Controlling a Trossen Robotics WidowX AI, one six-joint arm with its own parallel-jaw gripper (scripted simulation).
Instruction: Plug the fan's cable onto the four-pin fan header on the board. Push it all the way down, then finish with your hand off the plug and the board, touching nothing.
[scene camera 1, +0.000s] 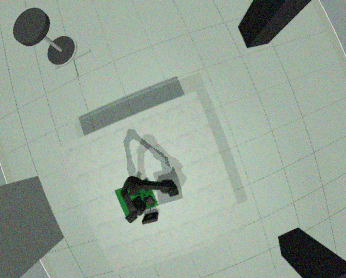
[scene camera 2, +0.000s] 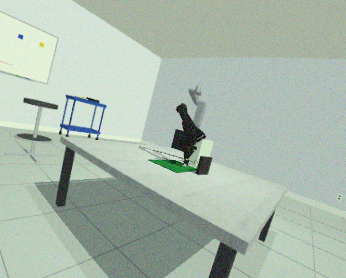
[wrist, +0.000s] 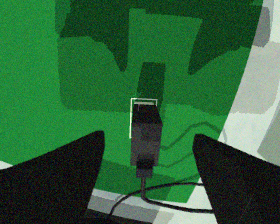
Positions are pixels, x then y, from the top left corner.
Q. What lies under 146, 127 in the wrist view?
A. A dark fan plug.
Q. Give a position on a green board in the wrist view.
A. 74, 74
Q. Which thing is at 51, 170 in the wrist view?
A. My gripper.
